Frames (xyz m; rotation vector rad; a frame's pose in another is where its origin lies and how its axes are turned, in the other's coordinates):
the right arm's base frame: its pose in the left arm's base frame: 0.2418 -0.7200 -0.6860 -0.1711 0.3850 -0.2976
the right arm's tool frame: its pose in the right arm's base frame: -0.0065 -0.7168 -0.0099 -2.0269 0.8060 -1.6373
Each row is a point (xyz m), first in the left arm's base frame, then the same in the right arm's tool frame.
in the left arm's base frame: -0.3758 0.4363 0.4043
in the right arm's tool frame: -0.4642 -1.3934 -1.5034
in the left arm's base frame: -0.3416 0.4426 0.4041
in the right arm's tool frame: -0.4596 -1.4183 -1.4796
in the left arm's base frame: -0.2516 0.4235 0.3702
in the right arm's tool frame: -0.4521 -1.4463 -1.3859
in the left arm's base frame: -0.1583 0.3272 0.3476
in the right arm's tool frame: -0.3895 -1.4250 -1.2671
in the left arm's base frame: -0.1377 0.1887 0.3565
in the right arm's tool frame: -0.2958 -1.3412 -1.2048
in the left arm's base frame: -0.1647 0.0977 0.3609
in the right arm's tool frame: -0.2454 -1.2613 -1.1939
